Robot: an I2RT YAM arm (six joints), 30 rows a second.
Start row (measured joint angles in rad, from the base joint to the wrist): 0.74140, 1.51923, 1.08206, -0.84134, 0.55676, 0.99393
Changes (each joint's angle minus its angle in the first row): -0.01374, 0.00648, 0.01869, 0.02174, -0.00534, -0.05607; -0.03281, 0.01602, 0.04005, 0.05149, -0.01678, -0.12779; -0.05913, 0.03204, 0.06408, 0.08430, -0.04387, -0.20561; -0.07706, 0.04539, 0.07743, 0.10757, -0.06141, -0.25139; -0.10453, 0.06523, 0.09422, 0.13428, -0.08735, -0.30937; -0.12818, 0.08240, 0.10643, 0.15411, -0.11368, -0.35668; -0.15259, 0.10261, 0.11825, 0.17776, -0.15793, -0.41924; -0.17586, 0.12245, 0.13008, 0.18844, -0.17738, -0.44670
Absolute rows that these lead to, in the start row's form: 0.72766, 1.52571, 1.10075, -0.81960, 0.55142, 0.93786; 0.70859, 1.53525, 1.12211, -0.78985, 0.53998, 0.86614; 0.68227, 1.55127, 1.14614, -0.75704, 0.51289, 0.78832; 0.66434, 1.56462, 1.15949, -0.73377, 0.49535, 0.74254; 0.63687, 1.58446, 1.17628, -0.70706, 0.46941, 0.68456; 0.61322, 1.60163, 1.18849, -0.68723, 0.44308, 0.63725; 0.58881, 1.62184, 1.20031, -0.66358, 0.39883, 0.57469; 0.56554, 1.64168, 1.21214, -0.65290, 0.37938, 0.54723
